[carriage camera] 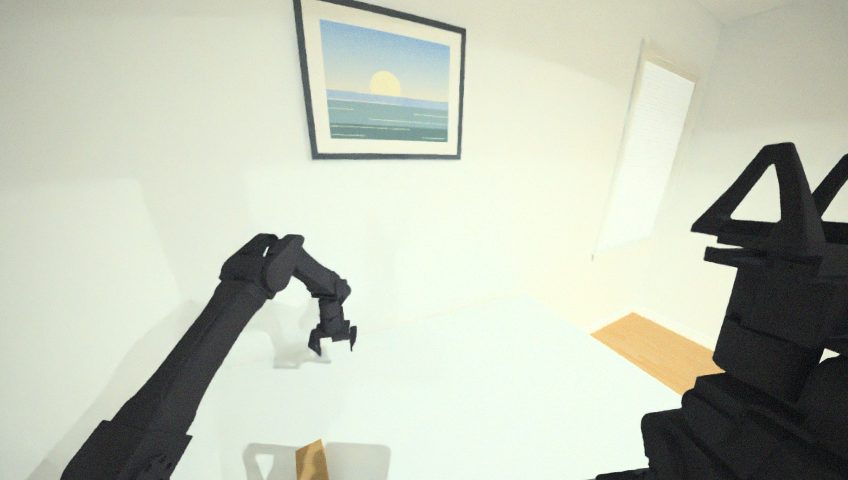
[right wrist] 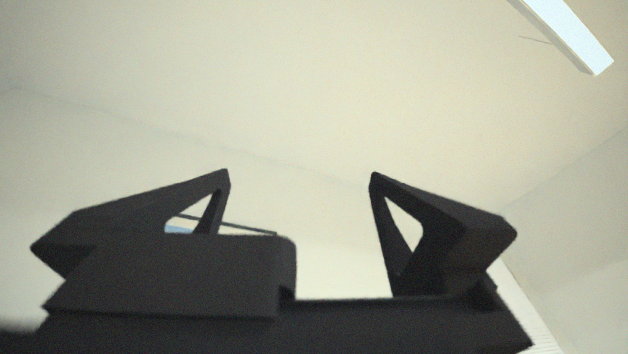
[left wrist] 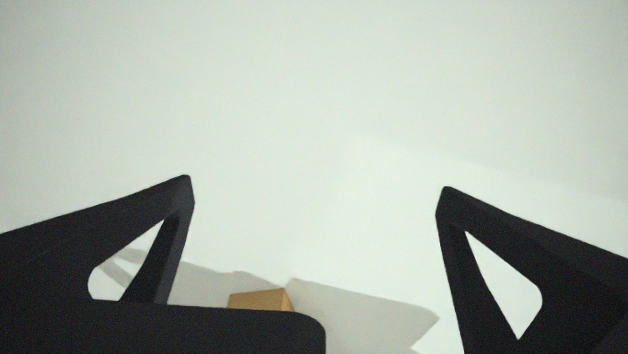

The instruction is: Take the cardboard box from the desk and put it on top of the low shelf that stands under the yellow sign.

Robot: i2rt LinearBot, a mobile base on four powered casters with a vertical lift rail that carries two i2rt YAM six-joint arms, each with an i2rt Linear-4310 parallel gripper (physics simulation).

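Places are measured from the left arm's base along level axes (x ahead, y right, z down), in metres.
Where they show: left gripper, fingertip midpoint: (carriage camera: 336, 352) (left wrist: 316, 194); right gripper, fingertip midpoint: (carriage camera: 821, 147) (right wrist: 300, 178).
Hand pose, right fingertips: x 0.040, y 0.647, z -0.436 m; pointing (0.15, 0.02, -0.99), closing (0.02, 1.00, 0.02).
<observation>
Things, the pixels of their top centre, and the offset from my right fingertips. "*": a spot on its surface instead. Level surfaces: height alone.
- brown cardboard box, middle of its top: (carriage camera: 310, 463) dx +0.148, dy -0.575, dz +0.670 m
- white desk, its level: dz +0.720 m
- window with a white blind, surface spot: (carriage camera: 648, 154) * dx +1.363, dy +1.314, dz -0.065 m
- Wooden floor, its level: dz +1.440 m
The brown cardboard box (carriage camera: 312, 460) (left wrist: 257, 300) stands on the white desk (carriage camera: 476, 380). It shows in part at the bottom edge of the carriage view, and its top end shows in the left wrist view above the dark gripper body, which hides the rest. My left gripper (carriage camera: 337, 352) (left wrist: 316, 194) is open and empty, pointing down over the desk, farther back than the box and apart from it. My right gripper (right wrist: 300, 178) is open and empty, raised at the right, pointing up toward the ceiling. The low shelf and the yellow sign do not show in these views.
A framed sea picture (carriage camera: 386, 110) hangs on the wall behind the desk. A window with a white blind (carriage camera: 648, 154) is at the right. Wooden floor (carriage camera: 660, 350) shows past the desk's right edge. A ceiling lamp (right wrist: 570, 35) shows in the right wrist view.
</observation>
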